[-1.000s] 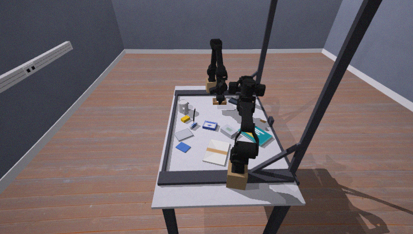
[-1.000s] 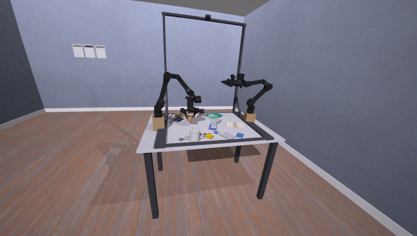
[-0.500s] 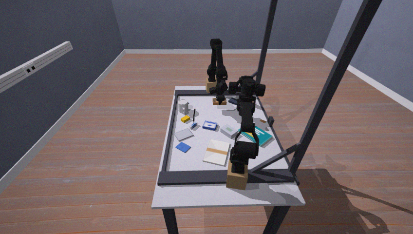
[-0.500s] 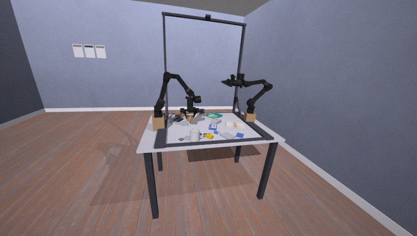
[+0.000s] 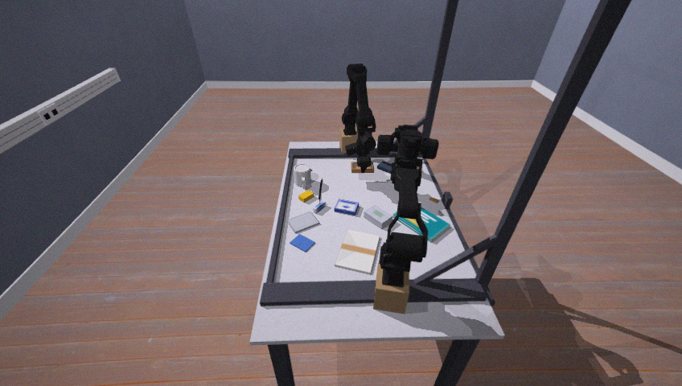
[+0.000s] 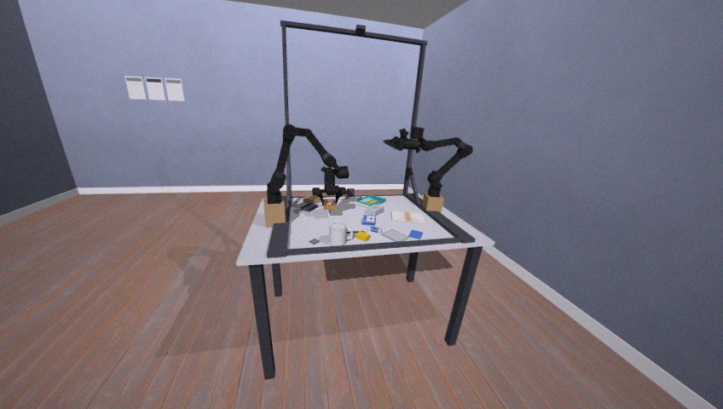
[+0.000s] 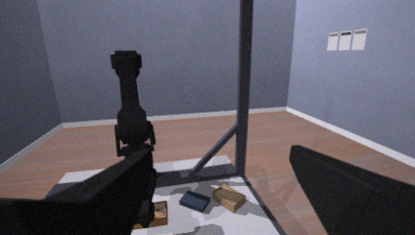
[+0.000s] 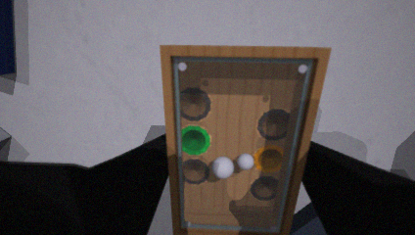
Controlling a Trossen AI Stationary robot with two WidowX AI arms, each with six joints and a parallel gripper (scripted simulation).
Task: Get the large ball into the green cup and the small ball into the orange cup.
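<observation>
My right hand is 3 cm above the covered wooden puzzle.
</observation>
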